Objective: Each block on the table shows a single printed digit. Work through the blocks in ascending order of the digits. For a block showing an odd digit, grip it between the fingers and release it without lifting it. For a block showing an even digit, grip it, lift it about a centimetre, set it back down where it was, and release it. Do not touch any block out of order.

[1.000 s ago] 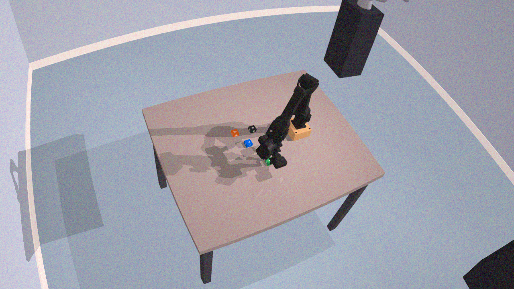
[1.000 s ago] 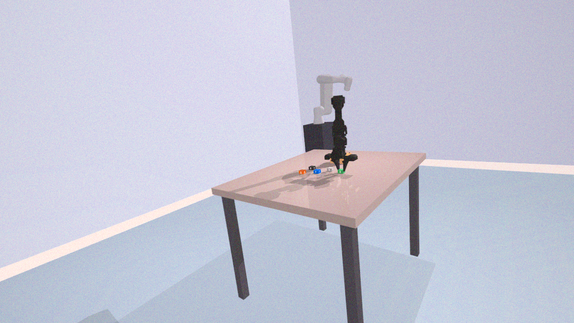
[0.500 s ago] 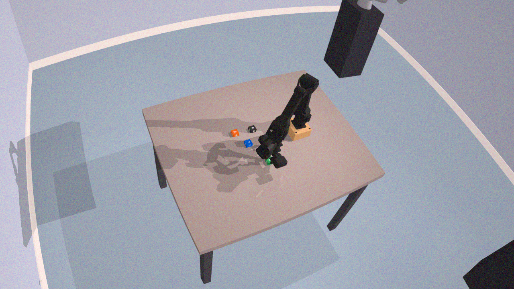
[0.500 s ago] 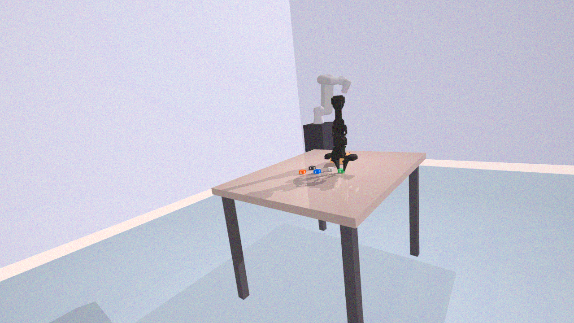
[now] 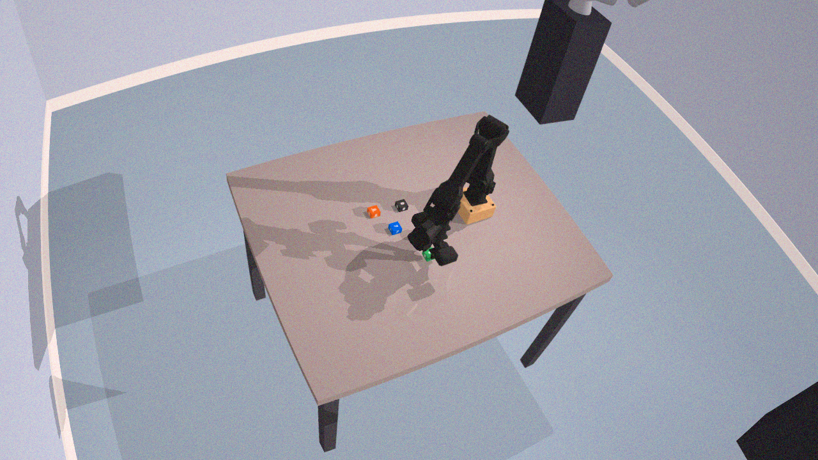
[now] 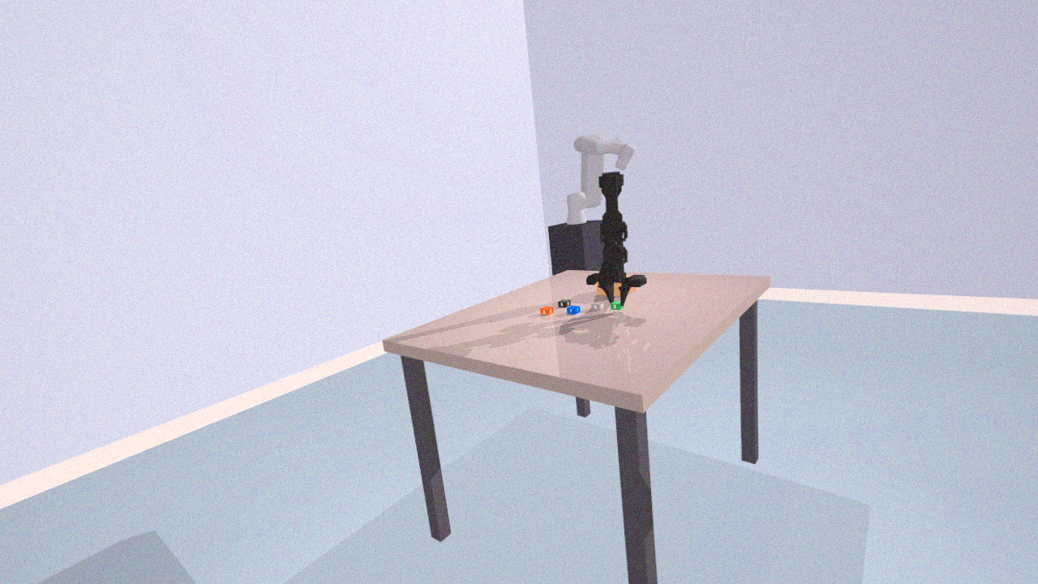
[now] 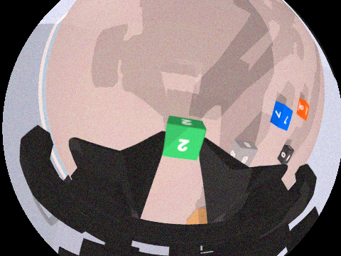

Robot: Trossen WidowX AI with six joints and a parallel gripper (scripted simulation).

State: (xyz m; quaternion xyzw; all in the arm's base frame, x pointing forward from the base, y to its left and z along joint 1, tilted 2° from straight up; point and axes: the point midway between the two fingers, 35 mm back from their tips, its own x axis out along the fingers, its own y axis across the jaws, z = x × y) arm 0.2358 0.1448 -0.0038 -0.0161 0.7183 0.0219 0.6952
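Right now my gripper tip is 140 mm to the left of the blue block, 50 mm short of it and 10 mm above it. Round my gripper tip: grey block 80 mm to the right, 10 mm below, 10 mm behind; then green block right at my gripper tip; then black block 220 mm to the right, 10 mm below.
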